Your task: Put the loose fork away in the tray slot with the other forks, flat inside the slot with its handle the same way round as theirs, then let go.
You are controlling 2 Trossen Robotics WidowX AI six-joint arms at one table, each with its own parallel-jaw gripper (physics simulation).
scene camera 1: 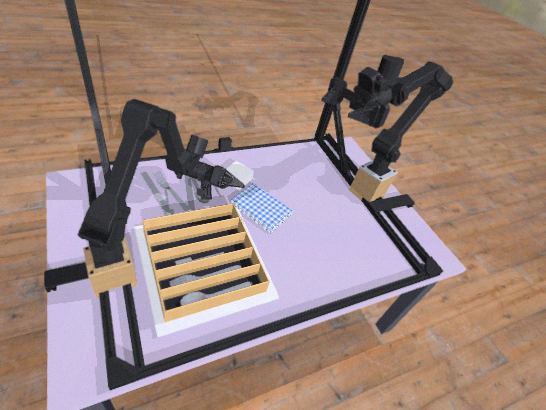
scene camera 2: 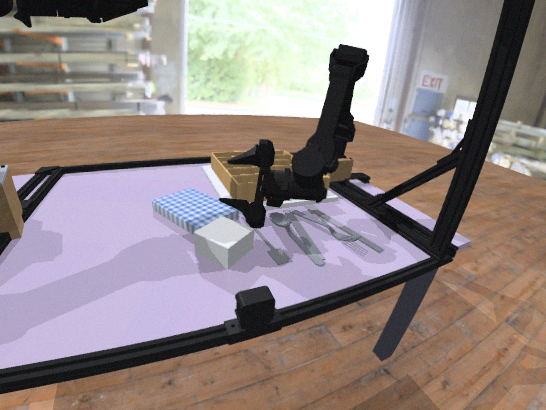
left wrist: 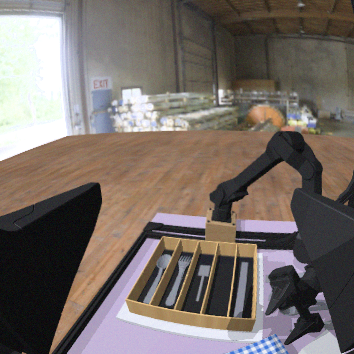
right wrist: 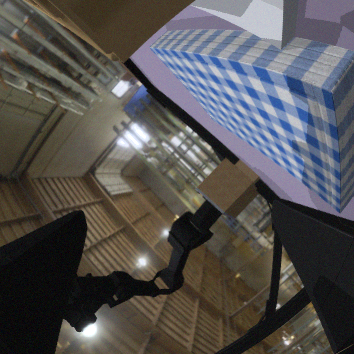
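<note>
The loose fork [scene camera 1: 161,181] [scene camera 2: 341,236] lies flat among other loose cutlery behind the wooden tray [scene camera 1: 217,302] [scene camera 2: 225,179] [left wrist: 190,320]. Its tines point away from the tray and its handle towards it. In the left wrist view, a fork [left wrist: 175,285] lies in the second slot from the left, tines at the far end, handle at the near end. My right gripper [scene camera 1: 242,185] [scene camera 2: 226,181] [left wrist: 276,330] is open and empty, above the table by the checked cloth. My left gripper [scene camera 1: 354,110] [left wrist: 200,195] is open and empty, high at the picture's right in scene camera 1.
A blue checked cloth block [scene camera 1: 262,207] [scene camera 2: 192,207] [left wrist: 260,346] [right wrist: 250,100] lies beside a white block [scene camera 1: 241,172] [scene camera 2: 224,240]. A loose spoon [scene camera 2: 280,219], a small spatula [scene camera 2: 280,256] and a knife [scene camera 2: 370,242] lie near the fork. Black rails edge the table.
</note>
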